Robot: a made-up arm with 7 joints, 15 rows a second.
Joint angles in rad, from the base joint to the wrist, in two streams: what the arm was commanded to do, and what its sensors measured. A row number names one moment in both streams.
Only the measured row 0 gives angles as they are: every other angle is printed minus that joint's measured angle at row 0.
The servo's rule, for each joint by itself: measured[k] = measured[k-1] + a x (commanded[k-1-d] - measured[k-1]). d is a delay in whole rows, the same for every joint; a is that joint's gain. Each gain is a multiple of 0.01, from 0.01 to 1. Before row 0 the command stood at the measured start. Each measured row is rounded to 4 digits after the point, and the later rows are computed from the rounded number. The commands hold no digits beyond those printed.
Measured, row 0: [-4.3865 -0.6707 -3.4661 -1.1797 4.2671 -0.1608 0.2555]
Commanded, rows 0 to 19: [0.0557 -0.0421 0.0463 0.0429 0.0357 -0.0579 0.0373]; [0.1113 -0.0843 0.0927 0.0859 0.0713 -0.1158 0.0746]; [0.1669 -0.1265 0.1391 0.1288 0.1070 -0.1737 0.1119]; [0.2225 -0.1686 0.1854 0.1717 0.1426 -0.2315 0.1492]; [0.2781 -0.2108 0.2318 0.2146 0.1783 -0.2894 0.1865]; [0.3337 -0.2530 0.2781 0.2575 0.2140 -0.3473 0.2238]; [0.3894 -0.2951 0.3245 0.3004 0.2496 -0.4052 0.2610]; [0.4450 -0.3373 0.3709 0.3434 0.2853 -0.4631 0.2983]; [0.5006 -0.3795 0.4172 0.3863 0.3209 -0.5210 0.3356]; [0.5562 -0.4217 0.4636 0.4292 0.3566 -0.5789 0.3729]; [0.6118 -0.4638 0.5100 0.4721 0.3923 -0.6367 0.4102]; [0.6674 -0.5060 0.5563 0.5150 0.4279 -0.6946 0.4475]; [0.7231 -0.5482 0.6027 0.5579 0.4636 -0.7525 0.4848]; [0.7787 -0.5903 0.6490 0.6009 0.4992 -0.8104 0.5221]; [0.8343 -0.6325 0.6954 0.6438 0.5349 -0.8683 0.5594]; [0.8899 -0.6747 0.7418 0.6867 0.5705 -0.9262 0.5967]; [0.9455 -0.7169 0.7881 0.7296 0.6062 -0.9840 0.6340]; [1.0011 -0.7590 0.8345 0.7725 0.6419 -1.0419 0.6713]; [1.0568 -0.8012 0.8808 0.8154 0.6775 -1.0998 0.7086]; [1.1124 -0.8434 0.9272 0.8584 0.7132 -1.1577 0.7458]
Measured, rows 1 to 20: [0.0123 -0.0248 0.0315 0.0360 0.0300 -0.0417 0.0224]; [0.0341 -0.0599 0.0731 0.0779 0.0647 -0.0951 0.0537]; [0.0633 -0.0992 0.1180 0.1207 0.1002 -0.1517 0.0886]; [0.0983 -0.1401 0.1638 0.1635 0.1358 -0.2092 0.1250]; [0.1379 -0.1818 0.2100 0.2064 0.1715 -0.2669 0.1619]; [0.1810 -0.2238 0.2563 0.2493 0.2072 -0.3248 0.1990]; [0.2268 -0.2659 0.3027 0.2922 0.2428 -0.3827 0.2362]; [0.2748 -0.3080 0.3491 0.3352 0.2785 -0.4406 0.2735]; [0.3245 -0.3502 0.3954 0.3781 0.3141 -0.4985 0.3108]; [0.3755 -0.3924 0.4418 0.4210 0.3498 -0.5564 0.3481]; [0.4275 -0.4345 0.4882 0.4639 0.3855 -0.6142 0.3854]; [0.4803 -0.4767 0.5345 0.5068 0.4211 -0.6721 0.4227]; [0.5337 -0.5189 0.5809 0.5497 0.4568 -0.7300 0.4600]; [0.5876 -0.5610 0.6272 0.5927 0.4924 -0.7879 0.4973]; [0.6419 -0.6032 0.6736 0.6356 0.5281 -0.8458 0.5346]; [0.6965 -0.6454 0.7200 0.6785 0.5637 -0.9037 0.5719]; [0.7513 -0.6876 0.7663 0.7214 0.5994 -0.9615 0.6092]; [0.8063 -0.7297 0.8127 0.7643 0.6351 -1.0194 0.6465]; [0.8614 -0.7719 0.8590 0.8072 0.6707 -1.0773 0.6838]; [0.9166 -0.8141 0.9054 0.8502 0.7064 -1.1352 0.7210]
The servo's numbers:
d 0
a 0.22 0.59 0.68 0.84 0.84 0.72 0.60

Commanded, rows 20 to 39: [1.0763 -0.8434 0.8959 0.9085 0.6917 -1.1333 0.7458]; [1.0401 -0.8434 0.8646 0.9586 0.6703 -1.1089 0.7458]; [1.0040 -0.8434 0.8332 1.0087 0.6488 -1.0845 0.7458]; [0.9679 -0.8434 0.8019 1.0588 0.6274 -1.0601 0.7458]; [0.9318 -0.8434 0.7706 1.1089 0.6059 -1.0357 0.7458]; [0.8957 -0.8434 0.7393 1.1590 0.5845 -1.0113 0.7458]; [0.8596 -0.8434 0.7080 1.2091 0.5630 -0.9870 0.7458]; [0.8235 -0.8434 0.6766 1.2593 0.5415 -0.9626 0.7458]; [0.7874 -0.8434 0.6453 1.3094 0.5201 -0.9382 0.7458]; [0.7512 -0.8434 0.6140 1.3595 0.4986 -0.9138 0.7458]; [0.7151 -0.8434 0.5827 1.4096 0.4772 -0.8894 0.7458]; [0.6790 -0.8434 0.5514 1.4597 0.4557 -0.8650 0.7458]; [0.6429 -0.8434 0.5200 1.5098 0.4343 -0.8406 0.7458]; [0.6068 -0.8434 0.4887 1.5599 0.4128 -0.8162 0.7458]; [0.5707 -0.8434 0.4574 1.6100 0.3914 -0.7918 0.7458]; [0.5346 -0.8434 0.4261 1.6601 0.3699 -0.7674 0.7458]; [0.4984 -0.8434 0.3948 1.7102 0.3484 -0.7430 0.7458]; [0.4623 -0.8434 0.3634 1.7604 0.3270 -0.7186 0.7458]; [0.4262 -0.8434 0.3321 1.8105 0.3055 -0.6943 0.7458]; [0.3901 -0.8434 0.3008 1.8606 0.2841 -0.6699 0.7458]
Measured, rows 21 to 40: [0.9517 -0.8314 0.8989 0.8992 0.6941 -1.1338 0.7359]; [0.9711 -0.8385 0.8756 0.9491 0.6741 -1.1159 0.7418]; [0.9783 -0.8414 0.8468 0.9992 0.6528 -1.0933 0.7442]; [0.9760 -0.8426 0.8163 1.0493 0.6315 -1.0694 0.7452]; [0.9663 -0.8431 0.7852 1.0994 0.6100 -1.0451 0.7456]; [0.9508 -0.8433 0.7540 1.1495 0.5886 -1.0208 0.7457]; [0.9307 -0.8434 0.7227 1.1996 0.5671 -0.9965 0.7458]; [0.9071 -0.8434 0.6914 1.2497 0.5456 -0.9721 0.7458]; [0.8808 -0.8434 0.6601 1.2998 0.5242 -0.9477 0.7458]; [0.8523 -0.8434 0.6288 1.3499 0.5027 -0.9233 0.7458]; [0.8221 -0.8434 0.5975 1.4000 0.4813 -0.8989 0.7458]; [0.7906 -0.8434 0.5662 1.4501 0.4598 -0.8745 0.7458]; [0.7581 -0.8434 0.5348 1.5002 0.4384 -0.8501 0.7458]; [0.7248 -0.8434 0.5035 1.5503 0.4169 -0.8257 0.7458]; [0.6909 -0.8434 0.4722 1.6004 0.3955 -0.8013 0.7458]; [0.6565 -0.8434 0.4409 1.6505 0.3740 -0.7769 0.7458]; [0.6217 -0.8434 0.4096 1.7006 0.3525 -0.7525 0.7458]; [0.5866 -0.8434 0.3782 1.7508 0.3311 -0.7281 0.7458]; [0.5513 -0.8434 0.3469 1.8009 0.3096 -0.7038 0.7458]; [0.5158 -0.8434 0.3156 1.8510 0.2882 -0.6794 0.7458]
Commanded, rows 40 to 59: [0.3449 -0.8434 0.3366 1.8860 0.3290 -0.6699 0.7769]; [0.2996 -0.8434 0.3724 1.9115 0.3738 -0.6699 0.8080]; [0.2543 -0.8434 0.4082 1.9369 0.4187 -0.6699 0.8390]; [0.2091 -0.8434 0.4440 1.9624 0.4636 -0.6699 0.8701]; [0.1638 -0.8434 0.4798 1.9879 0.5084 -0.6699 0.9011]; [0.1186 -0.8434 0.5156 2.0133 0.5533 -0.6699 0.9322]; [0.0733 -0.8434 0.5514 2.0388 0.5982 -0.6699 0.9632]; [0.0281 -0.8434 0.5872 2.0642 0.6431 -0.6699 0.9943]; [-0.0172 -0.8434 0.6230 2.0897 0.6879 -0.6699 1.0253]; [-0.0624 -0.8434 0.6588 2.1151 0.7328 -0.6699 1.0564]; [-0.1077 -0.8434 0.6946 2.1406 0.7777 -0.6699 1.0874]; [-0.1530 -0.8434 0.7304 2.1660 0.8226 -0.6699 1.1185]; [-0.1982 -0.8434 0.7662 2.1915 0.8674 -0.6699 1.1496]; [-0.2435 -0.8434 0.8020 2.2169 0.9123 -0.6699 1.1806]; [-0.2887 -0.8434 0.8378 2.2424 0.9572 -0.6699 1.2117]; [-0.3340 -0.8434 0.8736 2.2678 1.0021 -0.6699 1.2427]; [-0.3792 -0.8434 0.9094 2.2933 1.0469 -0.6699 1.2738]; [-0.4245 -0.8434 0.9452 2.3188 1.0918 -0.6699 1.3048]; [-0.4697 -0.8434 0.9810 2.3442 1.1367 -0.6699 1.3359]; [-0.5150 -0.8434 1.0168 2.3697 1.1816 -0.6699 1.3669]
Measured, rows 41 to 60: [0.4782 -0.8434 0.3299 1.8804 0.3225 -0.6726 0.7645]; [0.4389 -0.8434 0.3588 1.9065 0.3656 -0.6707 0.7906]; [0.3983 -0.8434 0.3924 1.9320 0.4102 -0.6701 0.8196]; [0.3567 -0.8434 0.4275 1.9575 0.4551 -0.6700 0.8499]; [0.3143 -0.8434 0.4631 1.9830 0.4999 -0.6699 0.8806]; [0.2712 -0.8434 0.4988 2.0085 0.5448 -0.6699 0.9116]; [0.2277 -0.8434 0.5346 2.0340 0.5897 -0.6699 0.9426]; [0.1838 -0.8434 0.5704 2.0594 0.6346 -0.6699 0.9736]; [0.1396 -0.8434 0.6062 2.0849 0.6794 -0.6699 1.0046]; [0.0952 -0.8434 0.6420 2.1103 0.7243 -0.6699 1.0357]; [0.0506 -0.8434 0.6778 2.1358 0.7692 -0.6699 1.0667]; [0.0058 -0.8434 0.7136 2.1612 0.8141 -0.6699 1.0978]; [-0.0391 -0.8434 0.7494 2.1867 0.8589 -0.6699 1.1289]; [-0.0841 -0.8434 0.7852 2.2121 0.9038 -0.6699 1.1599]; [-0.1291 -0.8434 0.8210 2.2376 0.9487 -0.6699 1.1910]; [-0.1742 -0.8434 0.8568 2.2630 0.9936 -0.6699 1.2220]; [-0.2193 -0.8434 0.8926 2.2885 1.0384 -0.6699 1.2531]; [-0.2644 -0.8434 0.9284 2.3140 1.0833 -0.6699 1.2841]; [-0.3096 -0.8434 0.9642 2.3394 1.1282 -0.6699 1.3152]; [-0.3548 -0.8434 1.0000 2.3649 1.1731 -0.6699 1.3462]
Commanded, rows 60 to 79: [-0.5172 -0.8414 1.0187 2.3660 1.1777 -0.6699 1.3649]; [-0.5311 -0.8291 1.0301 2.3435 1.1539 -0.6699 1.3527]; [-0.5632 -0.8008 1.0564 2.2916 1.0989 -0.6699 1.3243]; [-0.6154 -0.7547 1.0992 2.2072 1.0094 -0.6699 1.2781]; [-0.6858 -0.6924 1.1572 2.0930 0.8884 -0.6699 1.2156]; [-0.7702 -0.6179 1.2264 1.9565 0.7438 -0.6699 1.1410]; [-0.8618 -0.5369 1.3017 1.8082 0.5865 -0.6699 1.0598]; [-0.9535 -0.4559 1.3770 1.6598 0.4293 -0.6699 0.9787]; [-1.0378 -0.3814 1.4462 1.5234 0.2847 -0.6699 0.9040]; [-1.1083 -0.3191 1.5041 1.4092 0.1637 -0.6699 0.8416]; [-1.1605 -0.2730 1.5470 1.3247 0.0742 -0.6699 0.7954]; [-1.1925 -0.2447 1.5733 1.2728 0.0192 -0.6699 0.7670]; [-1.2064 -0.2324 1.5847 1.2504 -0.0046 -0.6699 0.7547]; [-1.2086 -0.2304 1.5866 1.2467 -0.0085 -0.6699 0.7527]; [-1.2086 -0.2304 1.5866 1.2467 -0.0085 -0.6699 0.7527]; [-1.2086 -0.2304 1.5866 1.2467 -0.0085 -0.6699 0.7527]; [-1.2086 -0.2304 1.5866 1.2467 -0.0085 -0.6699 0.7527]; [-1.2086 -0.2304 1.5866 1.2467 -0.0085 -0.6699 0.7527]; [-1.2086 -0.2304 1.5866 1.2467 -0.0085 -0.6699 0.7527]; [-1.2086 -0.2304 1.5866 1.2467 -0.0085 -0.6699 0.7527]
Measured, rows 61 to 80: [-0.3905 -0.8422 1.0127 2.3658 1.1770 -0.6699 1.3574]; [-0.4214 -0.8345 1.0245 2.3471 1.1576 -0.6699 1.3546]; [-0.4526 -0.8146 1.0462 2.3005 1.1083 -0.6699 1.3364]; [-0.4884 -0.7793 1.0822 2.2221 1.0252 -0.6699 1.3014]; [-0.5318 -0.7280 1.1332 2.1137 0.9103 -0.6699 1.2499]; [-0.5842 -0.6630 1.1966 1.9817 0.7704 -0.6699 1.1846]; [-0.6453 -0.5886 1.2681 1.8360 0.6159 -0.6699 1.1097]; [-0.7131 -0.5103 1.3422 1.6880 0.4592 -0.6699 1.0311]; [-0.7845 -0.4342 1.4129 1.5497 0.3126 -0.6699 0.9548]; [-0.8557 -0.3663 1.4749 1.4317 0.1875 -0.6699 0.8869]; [-0.9228 -0.3113 1.5239 1.3418 0.0923 -0.6699 0.8320]; [-0.9821 -0.2720 1.5575 1.2838 0.0309 -0.6699 0.7930]; [-1.0314 -0.2486 1.5760 1.2557 0.0011 -0.6699 0.7700]; [-1.0704 -0.2379 1.5832 1.2481 -0.0070 -0.6699 0.7596]; [-1.1008 -0.2335 1.5855 1.2469 -0.0083 -0.6699 0.7555]; [-1.1245 -0.2317 1.5862 1.2467 -0.0085 -0.6699 0.7538]; [-1.1430 -0.2309 1.5865 1.2467 -0.0085 -0.6699 0.7531]; [-1.1574 -0.2306 1.5866 1.2467 -0.0085 -0.6699 0.7529]; [-1.1687 -0.2305 1.5866 1.2467 -0.0085 -0.6699 0.7528]; [-1.1775 -0.2304 1.5866 1.2467 -0.0085 -0.6699 0.7527]
